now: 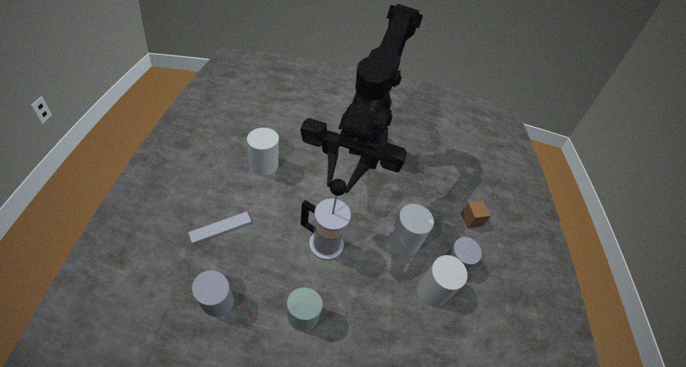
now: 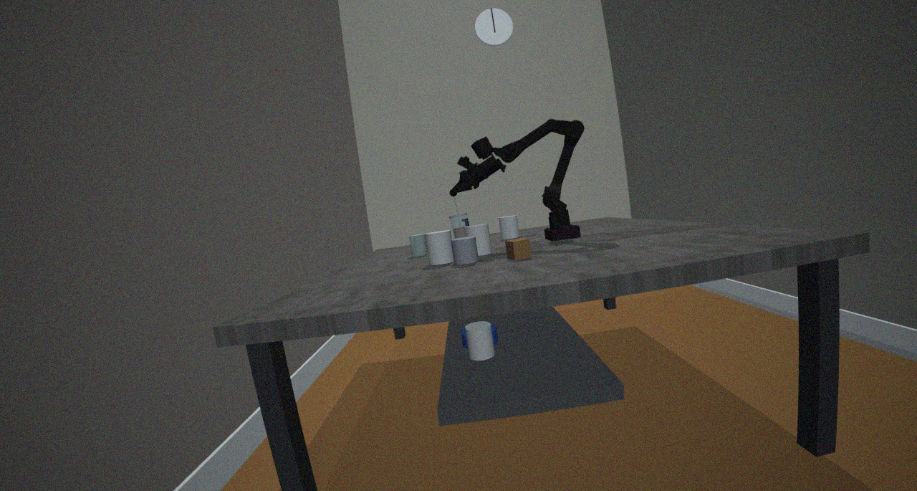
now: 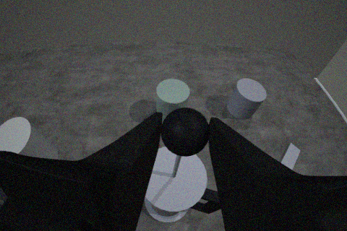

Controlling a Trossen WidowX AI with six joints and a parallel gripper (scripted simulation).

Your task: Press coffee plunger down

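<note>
Now: gripper tip 11 cm above the glass coffee press, 2 cm past it and 1 cm to the left of it. Also, from my gripper tip: brown cube: 40 cm to the left, 20 cm below, 10 cm behind.
</note>
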